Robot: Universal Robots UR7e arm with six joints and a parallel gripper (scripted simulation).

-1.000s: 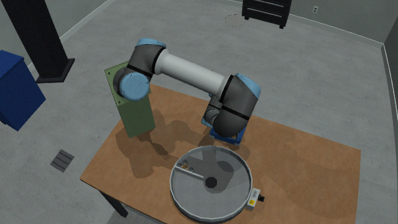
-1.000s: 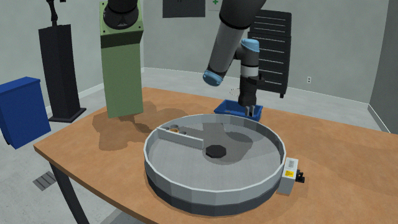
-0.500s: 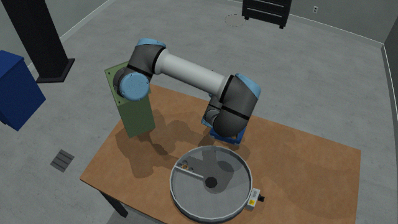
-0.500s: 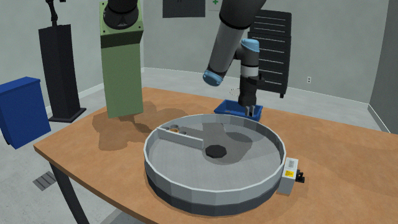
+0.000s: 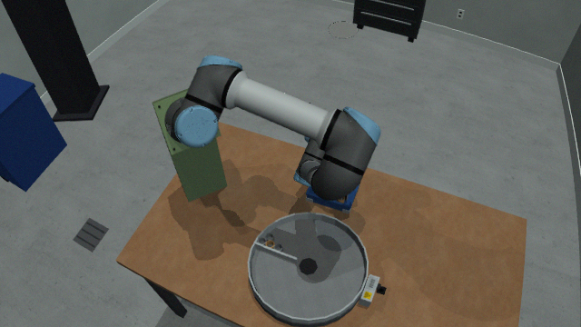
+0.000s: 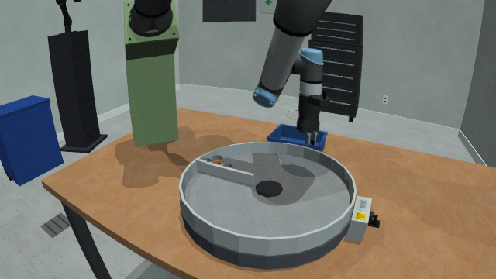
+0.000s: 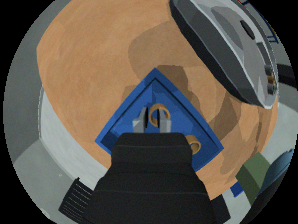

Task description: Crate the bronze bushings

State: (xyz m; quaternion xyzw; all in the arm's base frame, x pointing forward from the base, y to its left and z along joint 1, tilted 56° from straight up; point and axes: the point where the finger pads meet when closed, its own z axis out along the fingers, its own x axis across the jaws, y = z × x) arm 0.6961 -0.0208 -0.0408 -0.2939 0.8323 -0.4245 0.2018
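Now: hand 4 cm to the right of the blue crate and 4 cm past it. Also, from my hand: grey turning table 32 cm to the right, 14 cm behind, 2 cm above.
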